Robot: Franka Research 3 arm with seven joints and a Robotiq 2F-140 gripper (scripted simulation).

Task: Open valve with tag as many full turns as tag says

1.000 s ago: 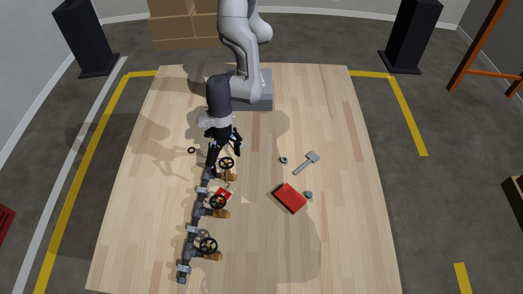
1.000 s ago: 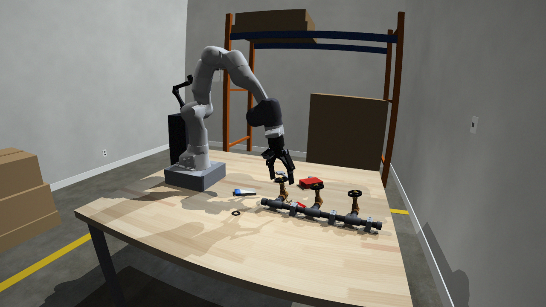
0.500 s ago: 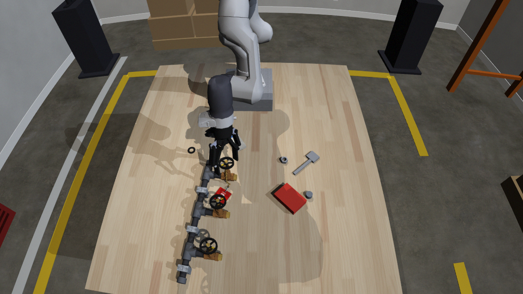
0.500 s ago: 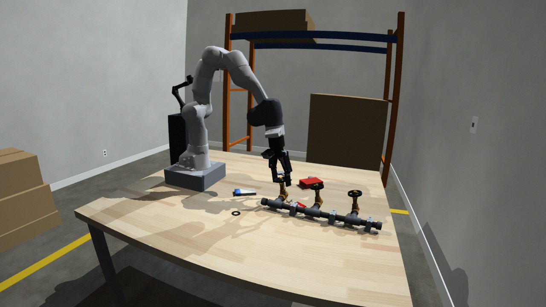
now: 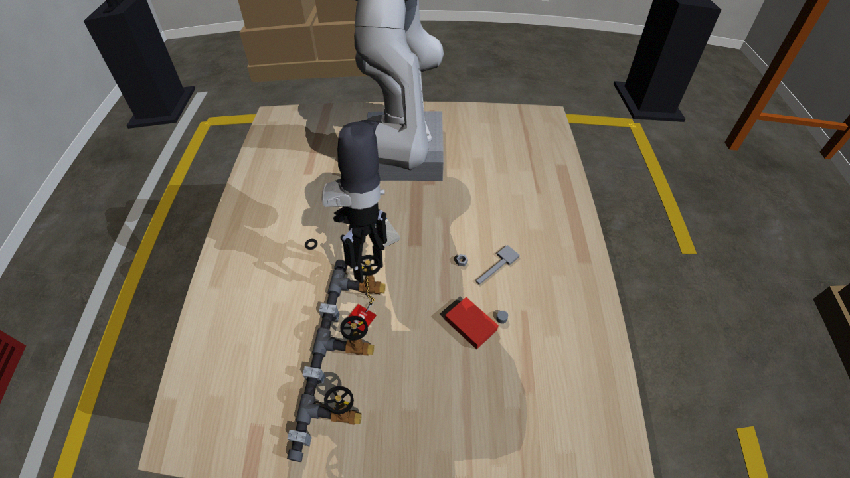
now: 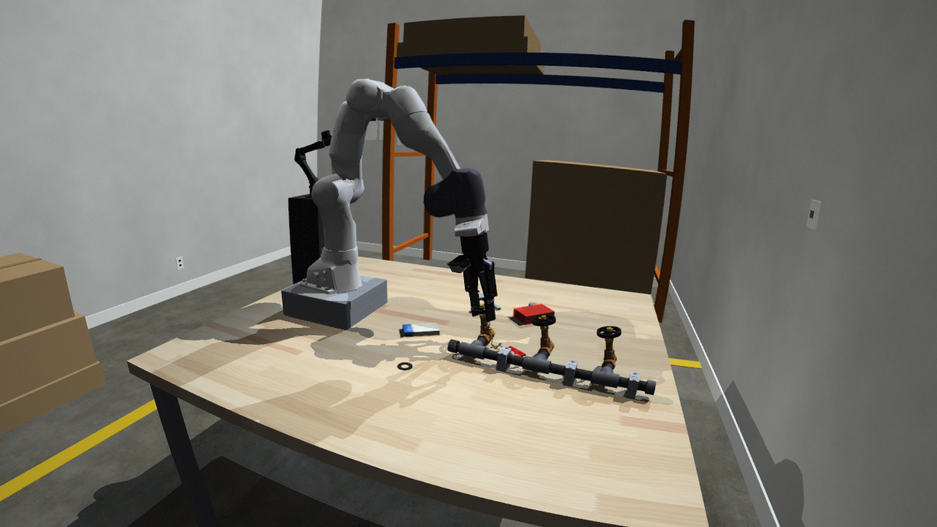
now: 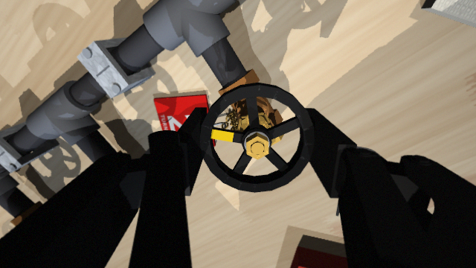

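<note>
My gripper is now 120 mm above the red tag, 90 mm short of it and 20 mm to the left of it. The rest, counted from my hand: blue-and-white box: 200 mm behind, 110 mm below, 30 mm to the left; then nut: 260 mm to the left, 110 mm below, 80 mm behind; then black washer: 200 mm to the right, 160 mm behind, 120 mm below.
</note>
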